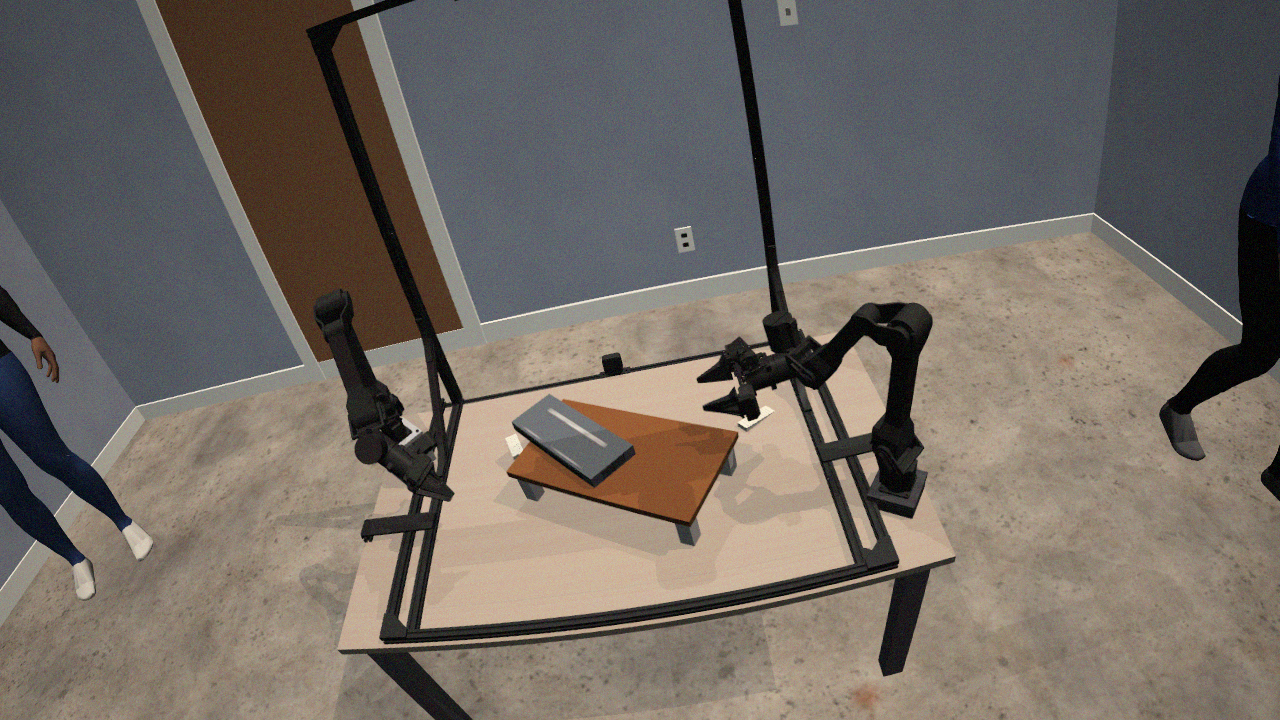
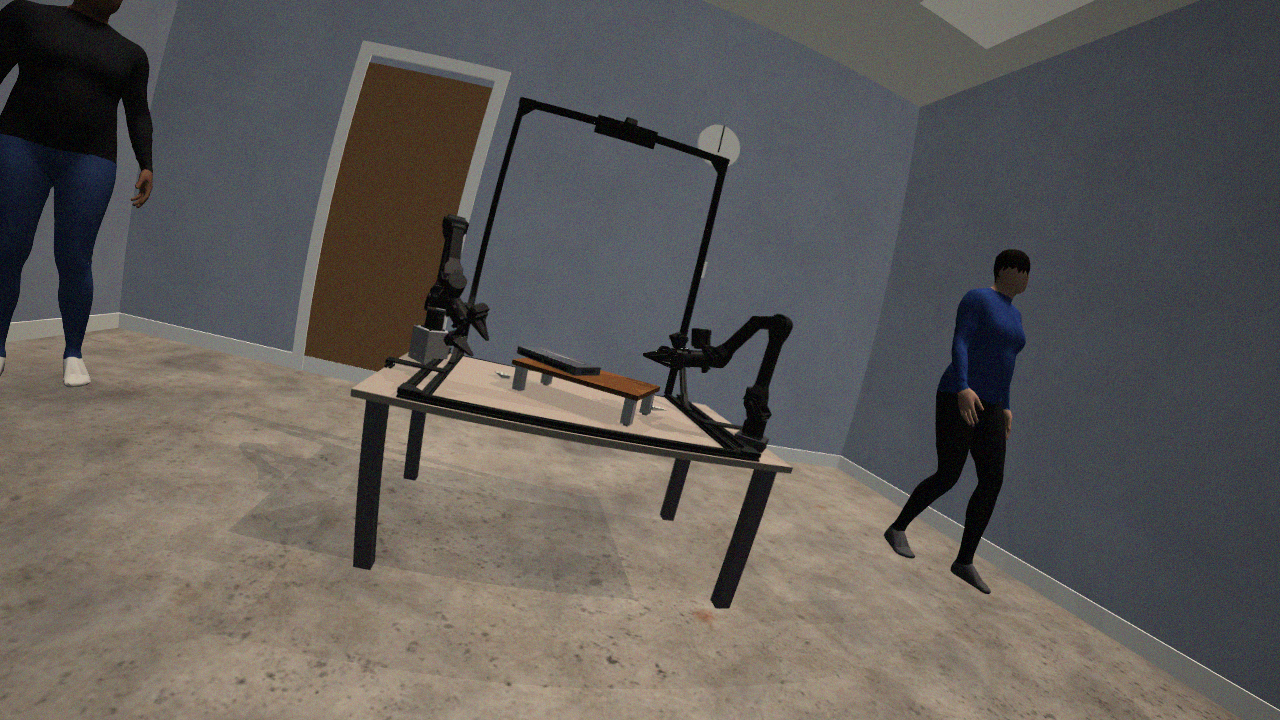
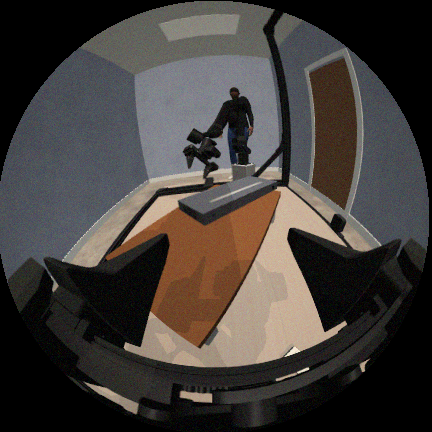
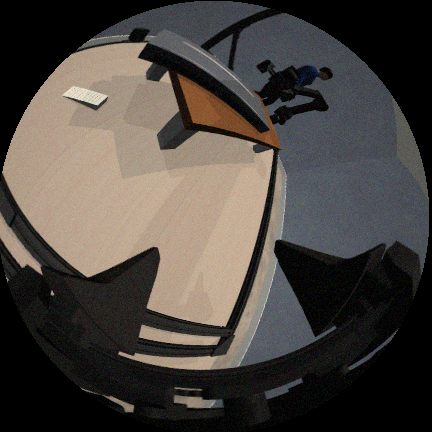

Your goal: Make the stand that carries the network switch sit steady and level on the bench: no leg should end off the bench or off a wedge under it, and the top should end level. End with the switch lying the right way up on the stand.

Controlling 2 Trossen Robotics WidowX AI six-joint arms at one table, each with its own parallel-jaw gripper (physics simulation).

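Places are measured from the left arm's base along level axes (x back, y down, z right), in millimetres.
Pixels of known places: left gripper, between the fingertips: (image 1: 699, 394) (image 2: 646, 356) (image 3: 229, 237) (image 4: 273, 80); right gripper, between the fingertips: (image 1: 452, 497) (image 2: 479, 348) (image 3: 196, 173) (image 4: 218, 250); left arm's base, origin of its link: (image 1: 897, 483) (image 2: 752, 435); right arm's base, origin of its link: (image 1: 396, 435) (image 2: 432, 328) (image 3: 243, 163).
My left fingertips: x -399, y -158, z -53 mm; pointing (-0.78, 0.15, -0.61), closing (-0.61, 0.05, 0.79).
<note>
Ahead of a thing's pixels: the offset from my left fingertips to its middle. Level surfaces: height alone.
The brown stand (image 1: 662, 465) (image 2: 617, 383) (image 3: 200, 300) (image 4: 210, 107) stands on grey legs; whether its top is exactly level I cannot tell. The grey switch {dx -245, dy +80, dz -140 mm} (image 1: 572, 438) (image 2: 556, 360) (image 3: 227, 200) (image 4: 210, 72), light strip upward, lies at the top's left and overhangs its edge. One white wedge {dx -458, dy +188, dz -138 mm} (image 1: 512, 445) (image 2: 503, 374) (image 4: 86, 96) lies left of the stand; another white wedge {dx +29, dy +188, dz +158 mm} (image 1: 757, 418) (image 3: 292, 352) lies beyond its right end, apart from the visible leg. My left gripper (image 1: 702, 393) (image 3: 229, 237) is open and empty above the right back area. My right gripper (image 2: 476, 343) (image 4: 217, 250) is open and empty at the left.
A black frame (image 1: 626, 617) borders the bench {dy +191 mm} (image 1: 537, 582), with uprights at the back. A small black device (image 1: 612, 362) sits at the back rail. The left arm's shadow falls across the stand's right part. People stand beyond the bench.
</note>
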